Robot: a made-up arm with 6 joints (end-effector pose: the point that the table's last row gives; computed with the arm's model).
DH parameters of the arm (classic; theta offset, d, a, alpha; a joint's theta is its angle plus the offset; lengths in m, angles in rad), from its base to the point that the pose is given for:
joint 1: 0 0.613 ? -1.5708
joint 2: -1.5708 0 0.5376 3.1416
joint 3: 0 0 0.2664 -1.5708
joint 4: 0 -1.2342 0 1.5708
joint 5: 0 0 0 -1.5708
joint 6: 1.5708 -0.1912 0 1.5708
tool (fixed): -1.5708 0 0 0
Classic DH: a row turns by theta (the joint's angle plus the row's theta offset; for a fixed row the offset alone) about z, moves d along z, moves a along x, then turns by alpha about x.
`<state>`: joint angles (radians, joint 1 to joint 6).
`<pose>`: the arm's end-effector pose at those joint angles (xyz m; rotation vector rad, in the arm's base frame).
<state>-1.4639 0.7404 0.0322 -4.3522 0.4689 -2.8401</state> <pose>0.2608 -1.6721 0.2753 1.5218 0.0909 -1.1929</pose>
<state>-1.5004 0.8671 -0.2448 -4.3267 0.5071 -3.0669</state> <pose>0.1805 -1.3361 -0.1930 2.0548 0.2476 -1.3272</pose>
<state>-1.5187 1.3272 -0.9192 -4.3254 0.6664 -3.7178</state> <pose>0.1060 0.0693 -0.4764 -1.8876 -0.5318 1.0720</pose>
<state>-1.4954 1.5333 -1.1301 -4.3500 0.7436 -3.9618</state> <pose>0.0849 0.4825 -0.1953 -1.2793 -0.5362 0.8872</pose>
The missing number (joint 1, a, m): 0.1073
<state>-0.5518 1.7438 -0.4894 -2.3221 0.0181 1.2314</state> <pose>-0.0282 0.0144 -0.7659 1.1569 1.8700 -1.5230</pose>
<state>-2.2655 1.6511 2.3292 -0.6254 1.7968 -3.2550</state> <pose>-0.9218 -0.9358 1.6423 0.0537 -0.7021 1.4158</pose>
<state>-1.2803 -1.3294 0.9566 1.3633 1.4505 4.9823</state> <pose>-0.2430 1.4614 1.4903 -2.4742 -0.6482 0.2607</pose>
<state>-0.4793 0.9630 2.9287 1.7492 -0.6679 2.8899</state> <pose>-0.2749 0.0115 2.0872 0.9666 -2.1781 1.1893</pose>
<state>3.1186 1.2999 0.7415 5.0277 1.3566 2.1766</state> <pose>-1.8738 0.2208 0.3565 -0.6873 -1.2058 1.5410</pose>
